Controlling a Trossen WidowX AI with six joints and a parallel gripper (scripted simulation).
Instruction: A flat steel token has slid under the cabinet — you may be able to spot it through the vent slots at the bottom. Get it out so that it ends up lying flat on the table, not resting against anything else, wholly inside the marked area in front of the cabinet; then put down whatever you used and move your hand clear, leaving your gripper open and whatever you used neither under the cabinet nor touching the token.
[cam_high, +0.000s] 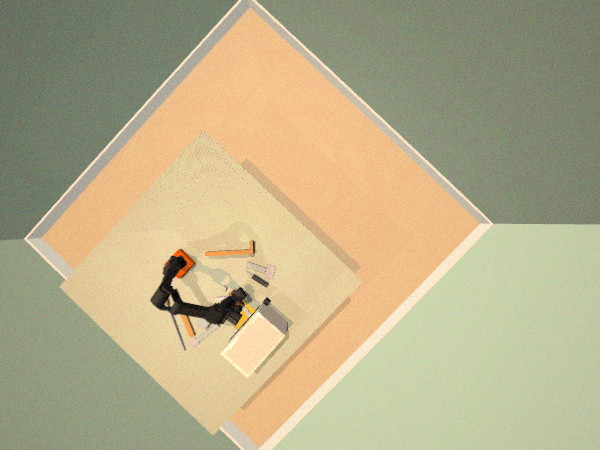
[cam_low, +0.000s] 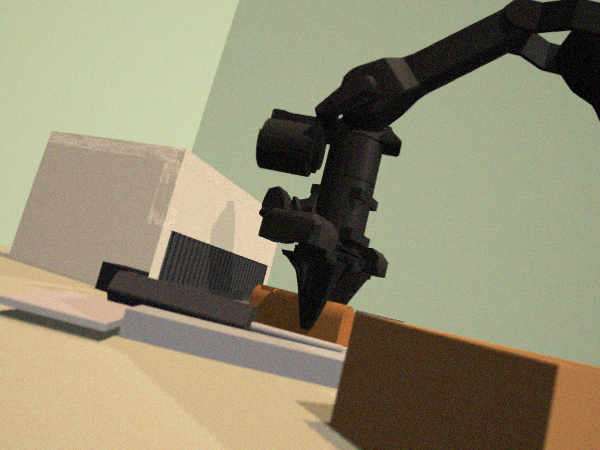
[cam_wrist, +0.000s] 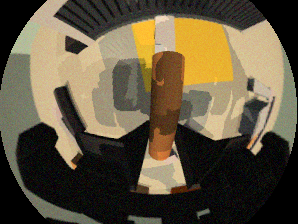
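My gripper tip is 20 mm past the dark screwdriver and 160 mm to the right of it. From my gripper tip the other things lie so: token: 270 mm ahead, 40 mm to the right; orange stick: 110 mm behind, 310 mm to the right.
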